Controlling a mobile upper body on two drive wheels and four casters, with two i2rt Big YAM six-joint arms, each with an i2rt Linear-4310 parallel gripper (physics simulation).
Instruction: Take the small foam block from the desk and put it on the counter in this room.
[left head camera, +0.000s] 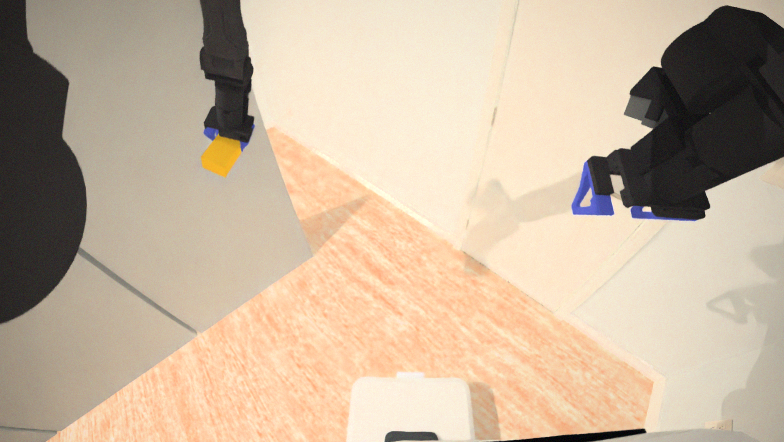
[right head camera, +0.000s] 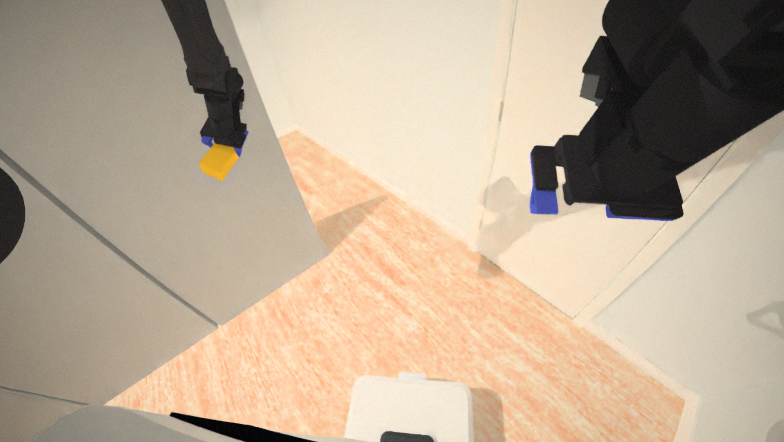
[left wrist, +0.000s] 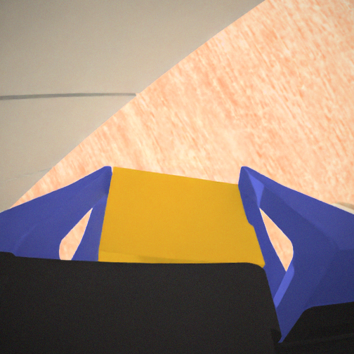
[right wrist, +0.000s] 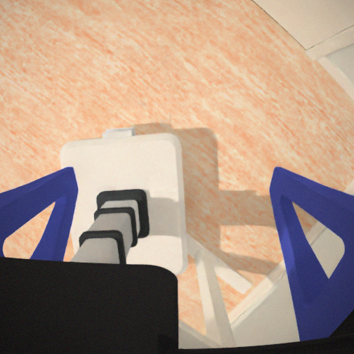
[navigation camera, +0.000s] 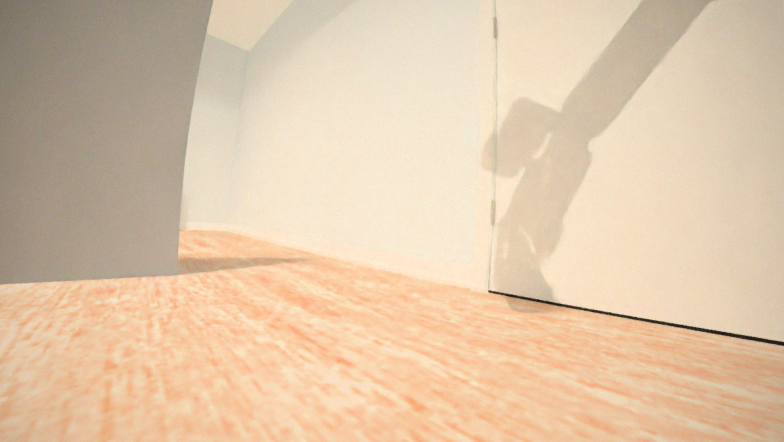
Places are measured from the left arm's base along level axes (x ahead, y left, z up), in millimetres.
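Pixels of known places: left gripper, fingertip midpoint: (left head camera: 230, 147) (right head camera: 229, 153); right gripper, fingertip midpoint: (left head camera: 603, 212) (right head camera: 569, 210).
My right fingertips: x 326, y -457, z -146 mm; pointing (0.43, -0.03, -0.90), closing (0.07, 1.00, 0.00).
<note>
Behind a point stands the place of what it marks.
The small foam block (left head camera: 220, 158) @(x 564, y 254, z -201 mm) (right head camera: 217, 161) @(x 571, y 255, z -199 mm) (left wrist: 175, 220) is a yellow block. My left gripper (left head camera: 226, 143) @(x 643, y 278, z -216 mm) (right head camera: 222, 149) @(x 643, y 278, z -216 mm) (left wrist: 175, 177) is shut on it, with one blue finger at each side. The block is held up in the air, in front of a large grey surface in both head views. My right gripper (left head camera: 623, 213) (right head camera: 591, 211) (right wrist: 173, 177) is open and empty, at the right of both head views. I cannot make out the desk or a counter top in these views.
A tall grey panel (left head camera: 142, 181) @(x 760, y 865, z -392 mm) (right head camera: 131, 164) @(x 724, y 899, z -252 mm) (navigation camera: 87, 137) @(x 975, y 658, z -992 mm) with dark seams in the head views stands at the left. A pale wall (left head camera: 373, 98) @(x 1885, y 24, z -526 mm) (navigation camera: 356, 120) @(x 1833, y -31, z -593 mm) and a hinged door (navigation camera: 658, 219) @(x 911, y -965, z -1126 mm) run along the right. My white base (left head camera: 411, 406) @(x 200, y -227, z -1150 mm) (right head camera: 411, 403) @(x 219, y -230, z -1150 mm) (right wrist: 155, 165) stands on the wood-patterned floor (navigation camera: 274, 356) @(x 740, y -59, z -1410 mm).
</note>
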